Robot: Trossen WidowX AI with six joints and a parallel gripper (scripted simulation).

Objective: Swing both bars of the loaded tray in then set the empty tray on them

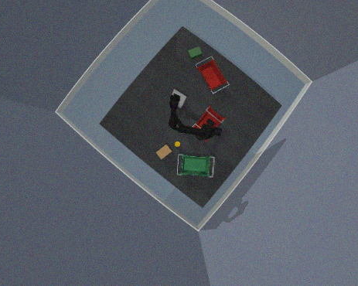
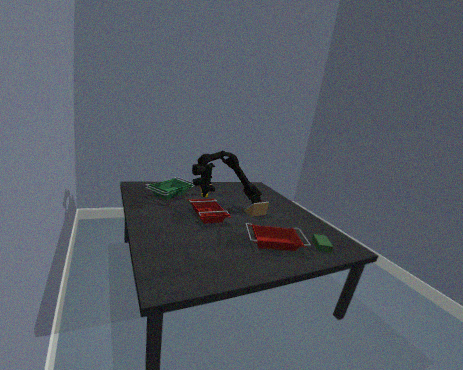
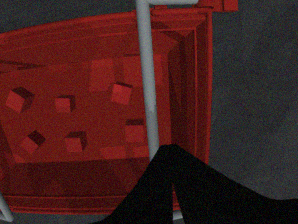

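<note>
The red tray is 510 mm to the left of my gripper tip, 160 mm behind it and 50 mm below it. The rest, counted from my gripper tip: green block 650 mm to the left, 420 mm behind, 70 mm below; tan block 330 mm to the right, 220 mm behind, 60 mm below; yellow piece 210 mm to the right, 140 mm behind, 80 mm below.
</note>
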